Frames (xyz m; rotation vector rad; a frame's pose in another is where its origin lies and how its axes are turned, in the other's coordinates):
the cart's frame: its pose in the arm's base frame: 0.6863 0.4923 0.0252 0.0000 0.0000 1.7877
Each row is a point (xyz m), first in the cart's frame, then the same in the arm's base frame.
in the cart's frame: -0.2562 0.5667 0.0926
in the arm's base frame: 0.1880 0.1201 0.1178
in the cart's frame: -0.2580 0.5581 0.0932
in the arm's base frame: 0.1968 0.1202 0.1184
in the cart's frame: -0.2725 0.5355 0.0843
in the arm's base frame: 0.2220 0.1109 0.1095
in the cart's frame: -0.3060 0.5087 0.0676
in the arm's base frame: 0.2554 0.0840 0.0928
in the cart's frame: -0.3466 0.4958 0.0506
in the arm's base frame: 0.2767 0.0471 0.0758
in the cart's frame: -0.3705 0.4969 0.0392
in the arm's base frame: 0.2808 0.0235 0.0644
